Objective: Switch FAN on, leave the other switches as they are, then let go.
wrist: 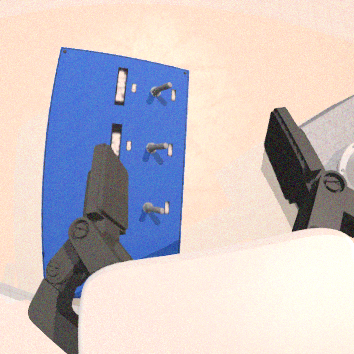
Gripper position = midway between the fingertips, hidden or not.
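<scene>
There is a blue panel [97, 97] here, and I can see my gripper [191, 141] as well.
</scene>
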